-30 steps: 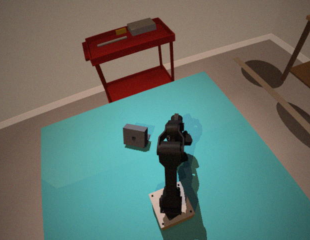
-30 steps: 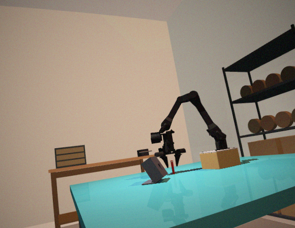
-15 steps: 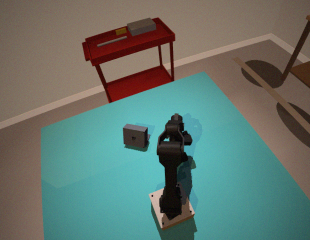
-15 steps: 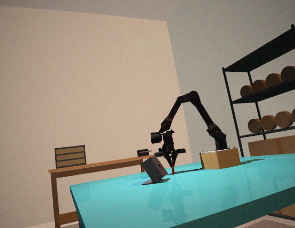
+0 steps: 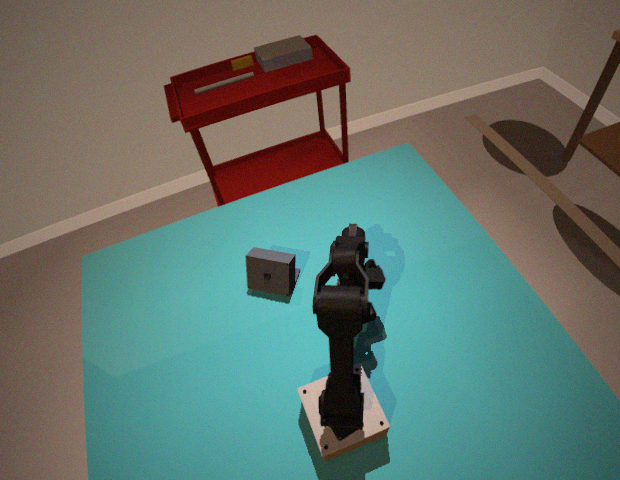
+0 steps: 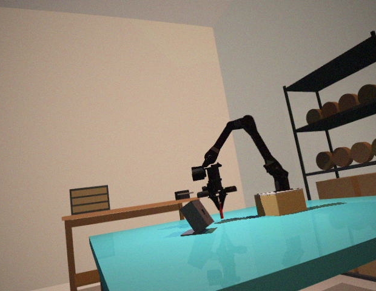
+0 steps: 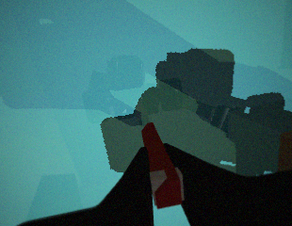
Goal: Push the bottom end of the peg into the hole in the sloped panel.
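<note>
My gripper tip is 21 cm short of the grey sloped panel, 14 cm to the right of it and 1 cm below it. Round my gripper tip: red peg 2 cm above.
</note>
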